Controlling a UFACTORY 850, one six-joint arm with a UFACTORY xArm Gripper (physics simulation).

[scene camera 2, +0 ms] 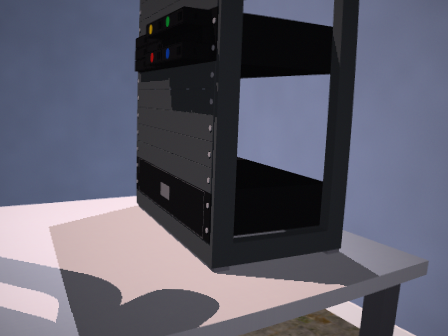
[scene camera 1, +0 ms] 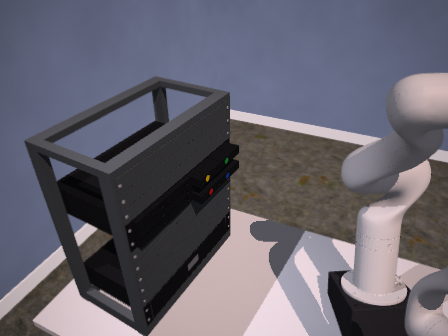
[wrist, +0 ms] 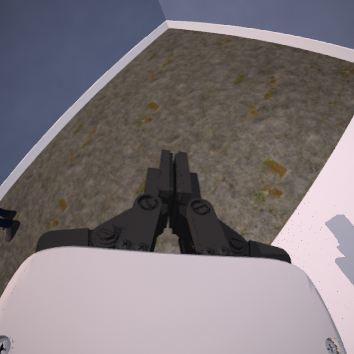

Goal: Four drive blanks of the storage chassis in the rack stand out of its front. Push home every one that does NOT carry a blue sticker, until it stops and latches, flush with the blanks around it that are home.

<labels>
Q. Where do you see a rack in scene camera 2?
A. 189,179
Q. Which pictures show my gripper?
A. The wrist view only.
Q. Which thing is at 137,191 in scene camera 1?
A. A rack.
</labels>
